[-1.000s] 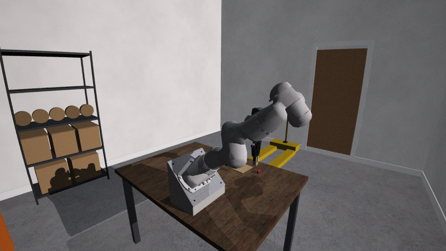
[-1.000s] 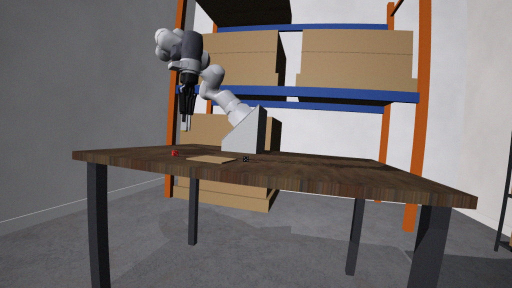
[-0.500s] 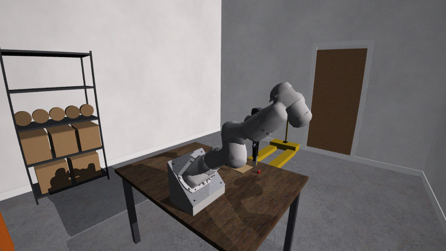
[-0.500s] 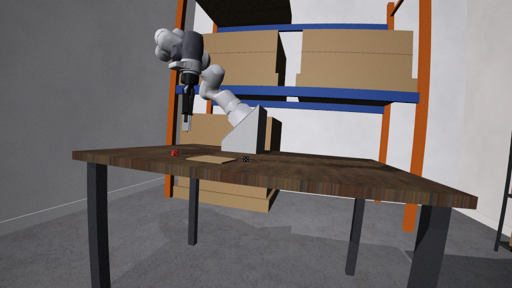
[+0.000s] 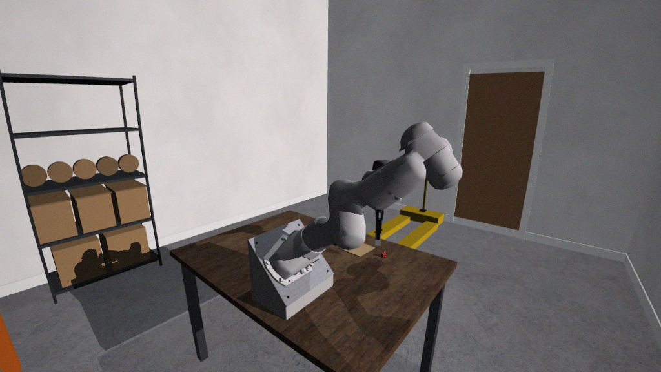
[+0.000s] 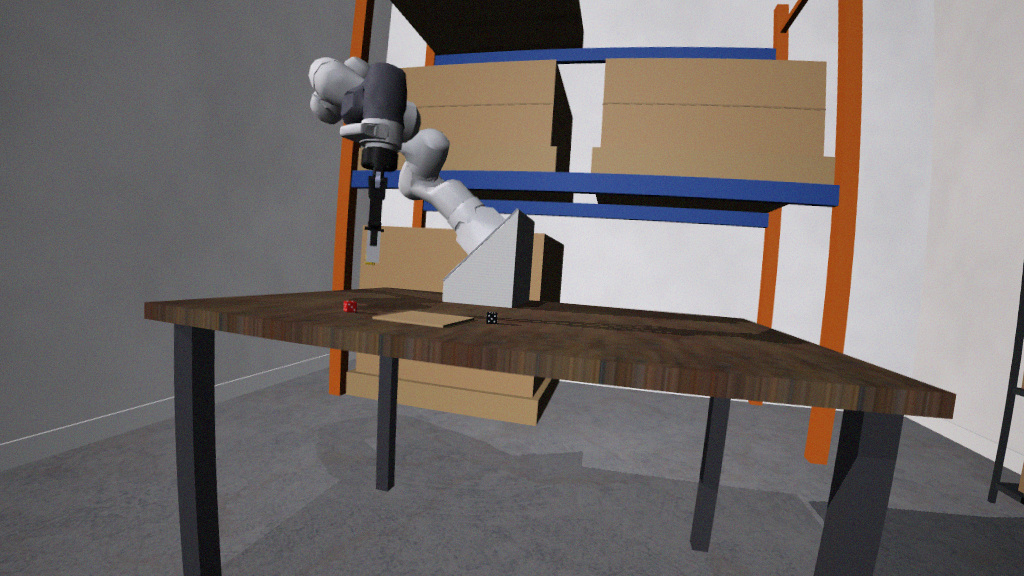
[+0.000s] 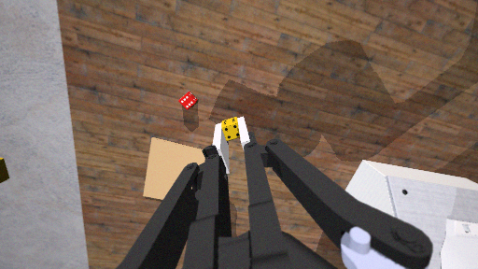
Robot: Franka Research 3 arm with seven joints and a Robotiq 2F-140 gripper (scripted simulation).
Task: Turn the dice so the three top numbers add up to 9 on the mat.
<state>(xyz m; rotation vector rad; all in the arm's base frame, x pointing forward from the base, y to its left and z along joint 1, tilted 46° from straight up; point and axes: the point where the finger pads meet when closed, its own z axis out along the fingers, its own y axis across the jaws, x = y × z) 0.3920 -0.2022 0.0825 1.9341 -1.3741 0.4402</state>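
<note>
My hand is 30 mm above the yellow die. Also, from my hand: red die 120 mm below, 70 mm ahead, 10 mm to the right; then black die 270 mm to the left, 120 mm below, 60 mm ahead; then tan mat 150 mm to the left, 130 mm below, 80 mm ahead.
</note>
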